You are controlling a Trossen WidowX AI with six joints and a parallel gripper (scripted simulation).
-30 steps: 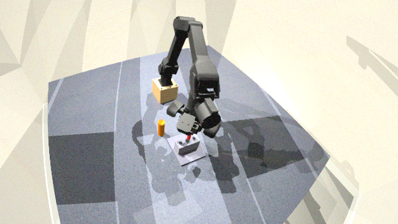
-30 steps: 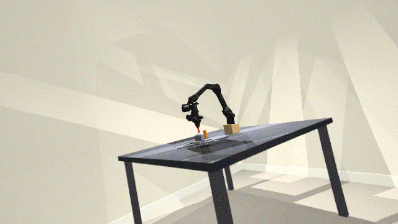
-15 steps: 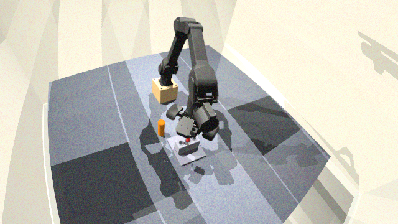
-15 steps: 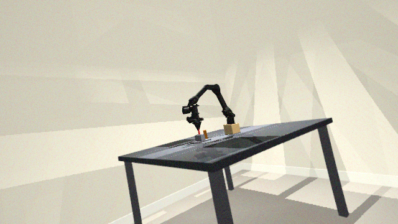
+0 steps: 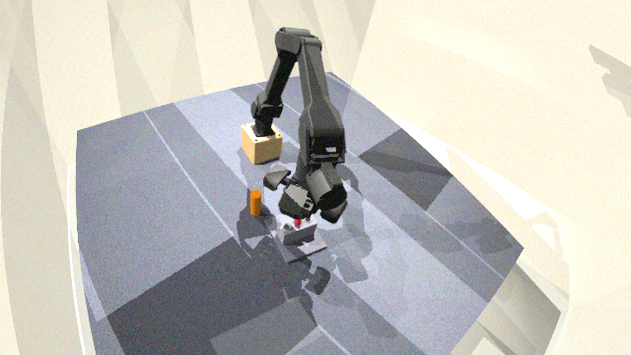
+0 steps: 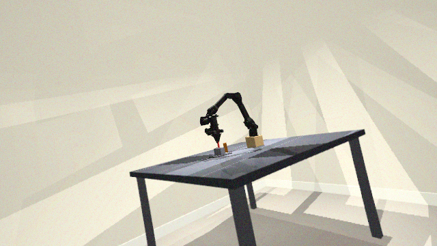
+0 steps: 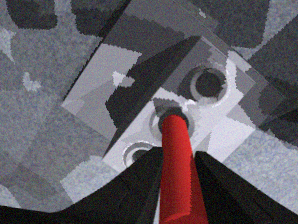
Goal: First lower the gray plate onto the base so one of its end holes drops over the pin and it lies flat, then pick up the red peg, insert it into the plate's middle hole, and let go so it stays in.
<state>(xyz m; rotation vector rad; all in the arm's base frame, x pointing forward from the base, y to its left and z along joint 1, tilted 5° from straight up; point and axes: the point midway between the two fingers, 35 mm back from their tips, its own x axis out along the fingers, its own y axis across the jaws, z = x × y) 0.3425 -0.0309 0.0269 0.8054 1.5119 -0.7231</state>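
Right now my gripper tip is right at the red peg. Round my gripper tip: base (20 mm to the left, 90 mm below); then orange cylinder (110 mm behind, 70 mm to the right, 60 mm below); then gray plate (50 mm below).
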